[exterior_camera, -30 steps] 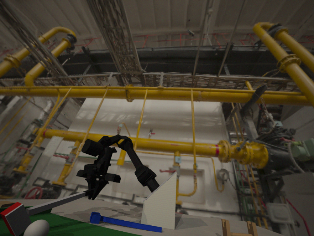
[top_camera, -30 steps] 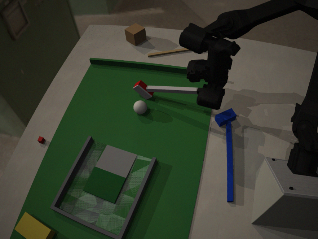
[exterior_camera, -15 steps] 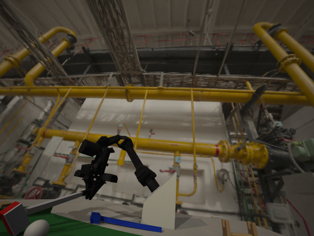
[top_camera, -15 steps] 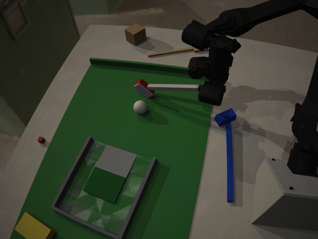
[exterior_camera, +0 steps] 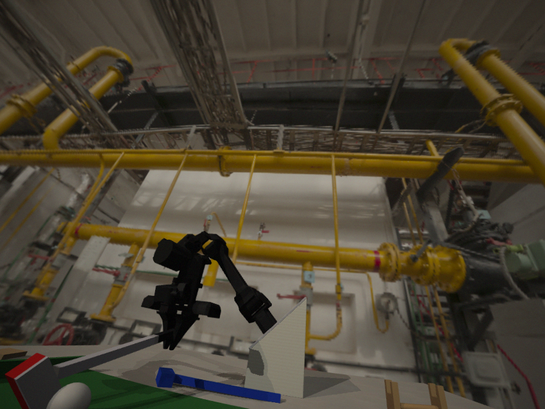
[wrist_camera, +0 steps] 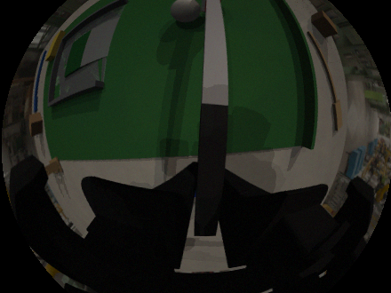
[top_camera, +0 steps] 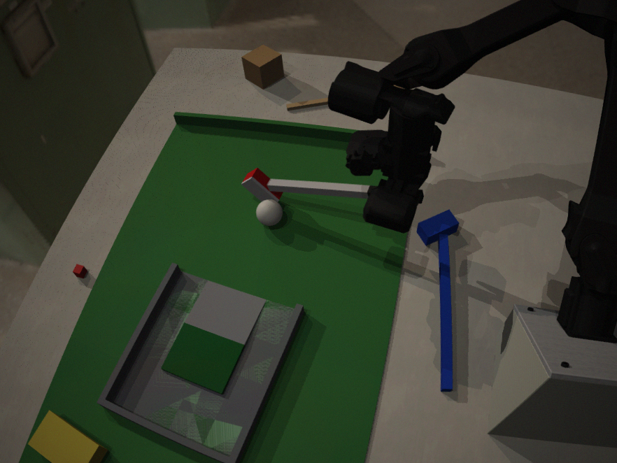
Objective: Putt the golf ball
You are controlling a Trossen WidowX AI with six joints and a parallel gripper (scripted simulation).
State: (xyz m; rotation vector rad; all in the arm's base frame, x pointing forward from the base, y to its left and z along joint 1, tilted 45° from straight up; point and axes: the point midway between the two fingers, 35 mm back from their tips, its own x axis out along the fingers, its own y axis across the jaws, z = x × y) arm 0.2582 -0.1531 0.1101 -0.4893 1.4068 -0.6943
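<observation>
Now: gripper tip 80 mm past the blue putter, 90 mm to the right of it and 60 mm above it. Round my gripper tip: green mat: 220 mm ahead, 160 mm to the left, 70 mm below; mat wall: 230 mm ahead, 190 mm to the right, 60 mm below; white golf ball: 210 mm ahead, 20 mm to the left, 50 mm below.
</observation>
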